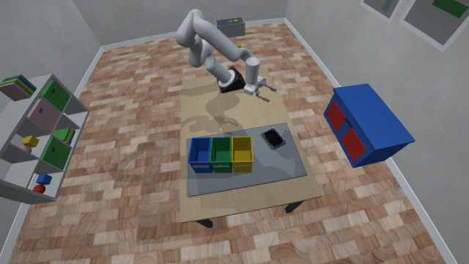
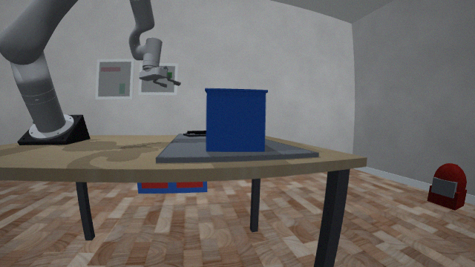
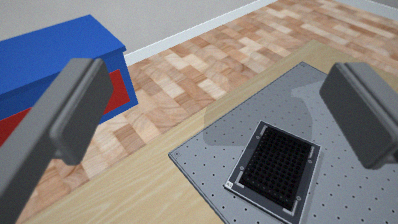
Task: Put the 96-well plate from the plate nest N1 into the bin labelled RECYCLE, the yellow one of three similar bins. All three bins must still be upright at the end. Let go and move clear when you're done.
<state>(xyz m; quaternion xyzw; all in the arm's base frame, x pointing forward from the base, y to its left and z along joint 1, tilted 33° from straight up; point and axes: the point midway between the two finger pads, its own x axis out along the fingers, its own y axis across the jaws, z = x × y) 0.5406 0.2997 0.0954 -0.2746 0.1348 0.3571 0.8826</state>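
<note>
The black 96-well plate is 170 mm ahead of my hand, 10 mm to the right of it and 280 mm below it. The rest, counted from my hand: plate nest N1: 170 mm ahead, 10 mm to the right, 290 mm below; then green bin: 250 mm ahead, 400 mm to the right, 210 mm below; then yellow bin: 290 mm ahead, 280 mm to the right, 210 mm below.
</note>
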